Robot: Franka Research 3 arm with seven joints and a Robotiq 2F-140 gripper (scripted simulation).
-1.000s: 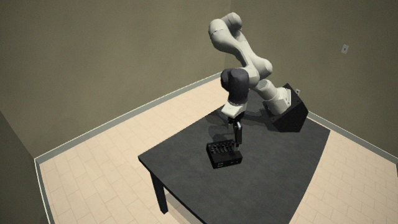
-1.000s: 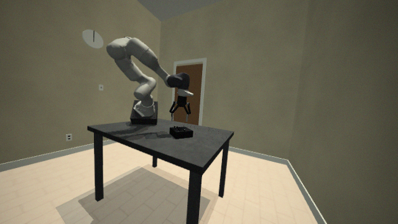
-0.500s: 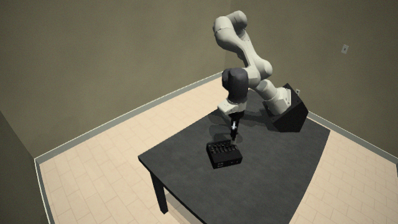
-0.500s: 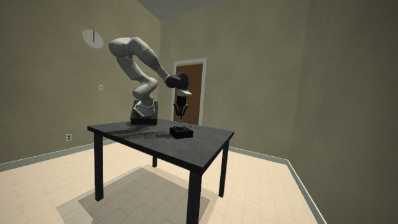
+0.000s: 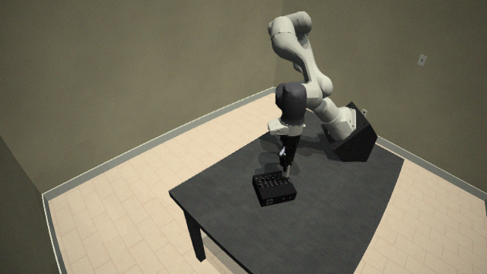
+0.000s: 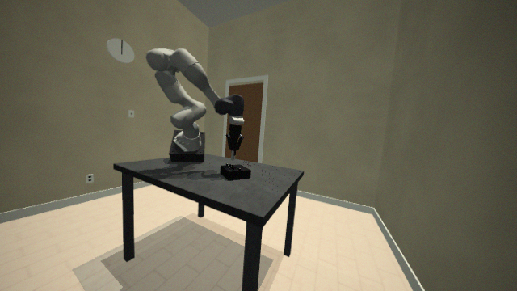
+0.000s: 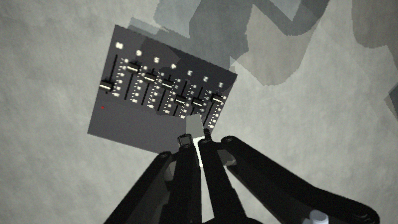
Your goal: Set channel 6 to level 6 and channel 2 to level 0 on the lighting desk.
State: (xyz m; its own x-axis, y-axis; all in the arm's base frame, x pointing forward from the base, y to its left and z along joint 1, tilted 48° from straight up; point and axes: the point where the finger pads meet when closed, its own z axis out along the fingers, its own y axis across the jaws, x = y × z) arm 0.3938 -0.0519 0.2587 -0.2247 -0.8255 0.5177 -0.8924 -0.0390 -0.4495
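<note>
Now: the channel 2 cap 10 mm behind my hand, 10 mm to the right of it and 60 mm below it. Also, from my hand: channel 1 cap (40 mm behind, 60 mm below); channel 6 cap (30 mm ahead, 90 mm to the right, 60 mm below).
</note>
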